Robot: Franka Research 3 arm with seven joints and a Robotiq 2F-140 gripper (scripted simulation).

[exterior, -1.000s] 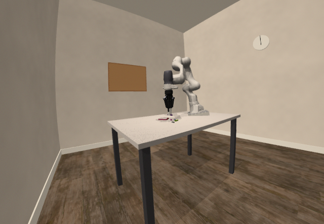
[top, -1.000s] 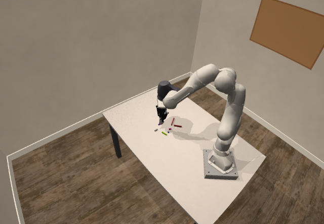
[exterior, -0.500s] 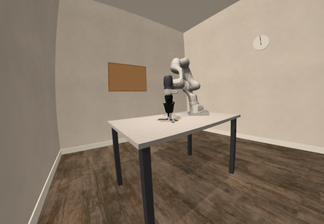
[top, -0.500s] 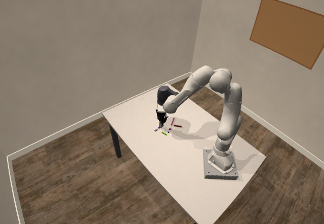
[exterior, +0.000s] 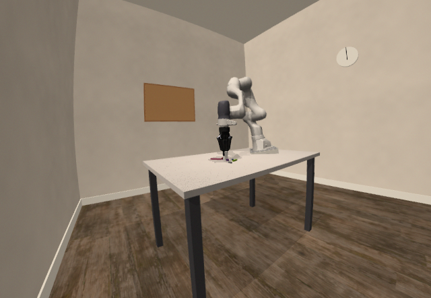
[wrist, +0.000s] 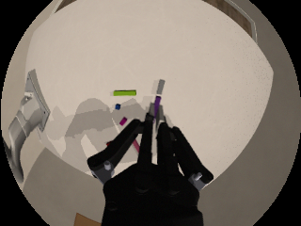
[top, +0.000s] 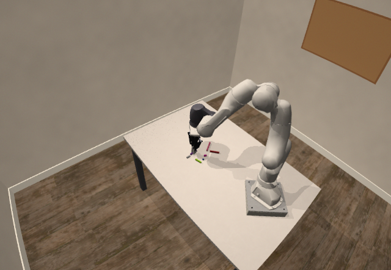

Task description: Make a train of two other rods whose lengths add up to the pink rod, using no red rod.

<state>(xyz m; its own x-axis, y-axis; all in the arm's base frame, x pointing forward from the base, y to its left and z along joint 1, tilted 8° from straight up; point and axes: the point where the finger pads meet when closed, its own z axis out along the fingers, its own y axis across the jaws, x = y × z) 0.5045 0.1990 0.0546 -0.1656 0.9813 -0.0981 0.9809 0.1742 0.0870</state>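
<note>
Right now my hand is 30 mm above the purple rod. Round my hand: lime rod (70 mm behind, 10 mm to the left, 40 mm below); grey rod (10 mm behind, 50 mm to the left, 40 mm below); magenta rod (60 mm behind, 60 mm to the right, 40 mm below).
</note>
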